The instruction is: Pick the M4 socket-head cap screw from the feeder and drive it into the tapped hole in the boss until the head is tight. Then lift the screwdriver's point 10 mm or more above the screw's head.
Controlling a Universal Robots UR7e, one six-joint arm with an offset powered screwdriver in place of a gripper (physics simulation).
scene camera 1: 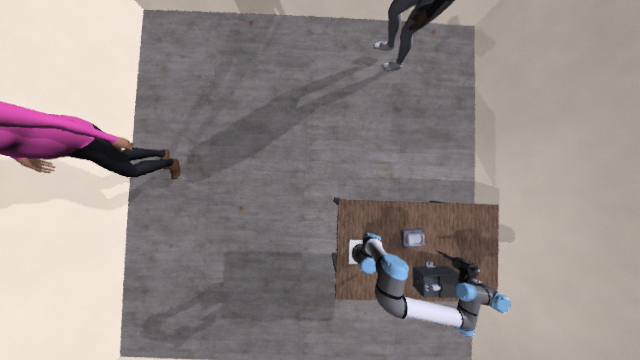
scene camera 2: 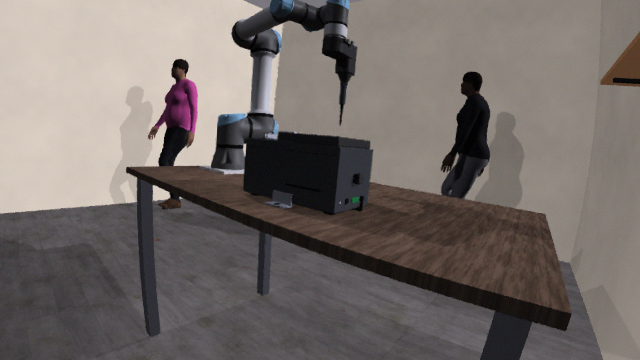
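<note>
The screwdriver [scene camera 1: 439, 251] [scene camera 2: 341, 124] points down at the end of the arm. In the scene camera 2 view its thin tip is above the level of the feeder's lid, with a gap between them. The screw feeder [scene camera 1: 436, 274] [scene camera 2: 295, 170] is a black box on the table. A grey block-like part with a pale top [scene camera 1: 414, 238] lies on the table near the arm's base; it does not show in the scene camera 2 view. The boss and its tapped hole are too small to make out. Whether a screw is on the tip cannot be seen.
The wooden table [scene camera 1: 370, 215] [scene camera 2: 450, 240] bears the feeder and the arm's base. A small metal bracket [scene camera 2: 283, 200] stands beside the feeder. A person in pink [scene camera 1: 55, 135] [scene camera 2: 179, 105] and a person in dark clothes [scene camera 1: 406, 30] [scene camera 2: 471, 120] stand away from the table.
</note>
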